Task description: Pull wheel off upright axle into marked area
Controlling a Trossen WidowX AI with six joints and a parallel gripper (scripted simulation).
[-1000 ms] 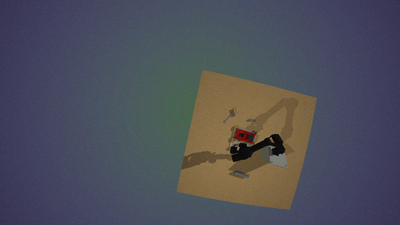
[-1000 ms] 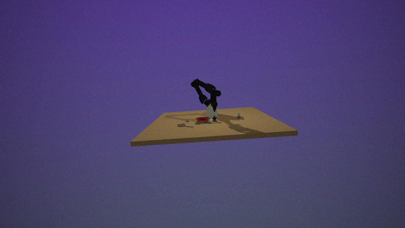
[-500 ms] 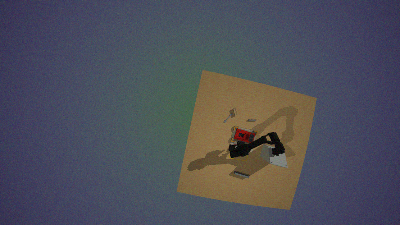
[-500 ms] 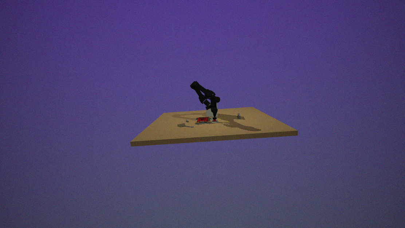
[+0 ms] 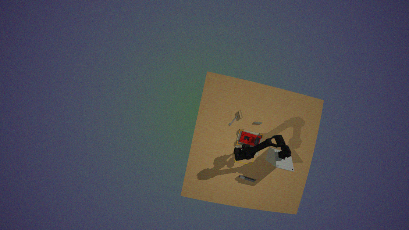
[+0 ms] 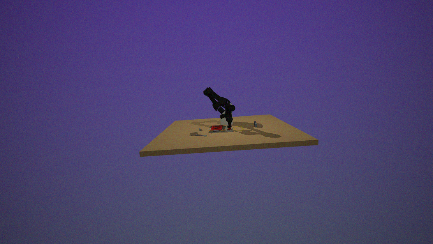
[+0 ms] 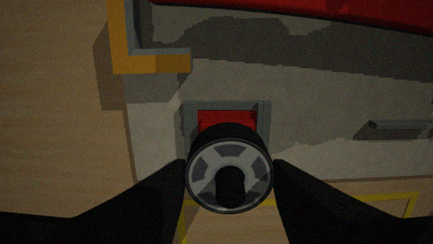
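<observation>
The pale grey baseplate lies 40 mm behind my gripper tip, 100 mm to the right of it and 30 mm below it.
</observation>
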